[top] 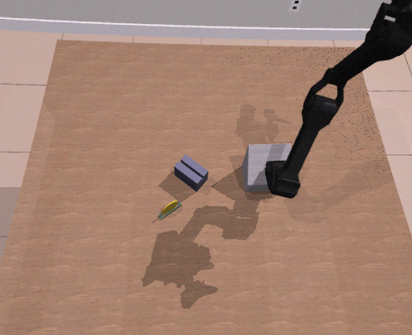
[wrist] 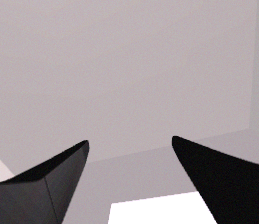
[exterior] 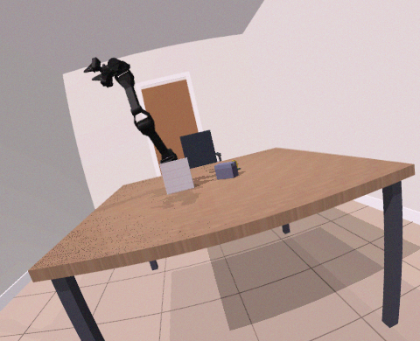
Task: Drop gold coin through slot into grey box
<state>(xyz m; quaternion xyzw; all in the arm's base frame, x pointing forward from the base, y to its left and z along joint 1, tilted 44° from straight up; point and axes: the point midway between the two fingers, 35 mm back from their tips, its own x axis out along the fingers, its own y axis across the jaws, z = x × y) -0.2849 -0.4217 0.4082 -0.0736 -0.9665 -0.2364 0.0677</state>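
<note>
Right now my gripper tip is 670 mm short of the gold coin, 100 mm to the right of it and 650 mm above it.
</note>
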